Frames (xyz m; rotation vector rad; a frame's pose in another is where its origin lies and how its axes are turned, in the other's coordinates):
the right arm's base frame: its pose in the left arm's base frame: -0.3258 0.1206 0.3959 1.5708 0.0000 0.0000
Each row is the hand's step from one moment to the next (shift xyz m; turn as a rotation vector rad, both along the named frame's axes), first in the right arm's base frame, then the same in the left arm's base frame.
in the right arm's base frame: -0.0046 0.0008 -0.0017 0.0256 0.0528 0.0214
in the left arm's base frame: -0.0046 0.0017 0.0008 0.0256 -0.0214 0.0528
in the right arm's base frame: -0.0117 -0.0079 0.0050 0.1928 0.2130 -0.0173
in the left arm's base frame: -0.0117 -0.0050 -0.0079 0.1928 0.0173 0.2130
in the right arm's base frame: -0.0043 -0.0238 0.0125 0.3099 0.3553 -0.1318
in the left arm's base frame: -0.0043 -0.0125 -0.0238 0.3099 0.1318 0.3553
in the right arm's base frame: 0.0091 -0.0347 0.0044 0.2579 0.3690 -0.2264
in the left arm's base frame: 0.0091 -0.0044 -0.0347 0.2579 0.2264 0.3690
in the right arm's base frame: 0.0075 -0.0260 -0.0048 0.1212 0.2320 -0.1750
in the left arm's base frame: 0.0075 0.0048 -0.0260 0.1212 0.1750 0.2320
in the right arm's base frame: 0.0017 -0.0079 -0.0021 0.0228 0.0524 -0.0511
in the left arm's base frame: 0.0017 0.0021 -0.0079 0.0228 0.0511 0.0524
